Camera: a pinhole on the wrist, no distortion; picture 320 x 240 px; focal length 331.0 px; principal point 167.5 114.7 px. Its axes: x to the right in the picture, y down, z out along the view. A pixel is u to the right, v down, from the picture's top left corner.
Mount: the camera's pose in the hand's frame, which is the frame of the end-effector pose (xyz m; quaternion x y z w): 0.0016 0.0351 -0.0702 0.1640 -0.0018 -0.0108 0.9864
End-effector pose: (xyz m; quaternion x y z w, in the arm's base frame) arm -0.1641 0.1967 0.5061 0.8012 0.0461 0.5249 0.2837
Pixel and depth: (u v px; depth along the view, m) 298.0 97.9 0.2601
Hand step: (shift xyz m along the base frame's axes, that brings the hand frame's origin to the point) 0.2085 0.0214 0.0016
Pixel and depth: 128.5 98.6 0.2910
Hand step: 0.1744 -0.0347 -0.1224
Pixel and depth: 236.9 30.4 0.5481
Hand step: 0.4605 0.1080 -0.1660
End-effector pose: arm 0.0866 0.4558 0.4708 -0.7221 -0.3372 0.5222 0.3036
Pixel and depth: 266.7 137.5 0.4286
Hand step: -0.3151 0.1785 -0.1013
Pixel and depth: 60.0 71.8 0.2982
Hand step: -0.2298 -0.0053 0.0758
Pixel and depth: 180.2 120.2 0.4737
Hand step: -0.3800 0.1115 -0.0241
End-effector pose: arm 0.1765 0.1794 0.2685 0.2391 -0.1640 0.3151 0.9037
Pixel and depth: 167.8 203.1 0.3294
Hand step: -0.0459 -0.1358 0.2290
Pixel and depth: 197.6 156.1 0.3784
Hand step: 0.0095 -0.1752 0.2533
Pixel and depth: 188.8 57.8 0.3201
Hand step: 0.0611 -0.1889 0.1474
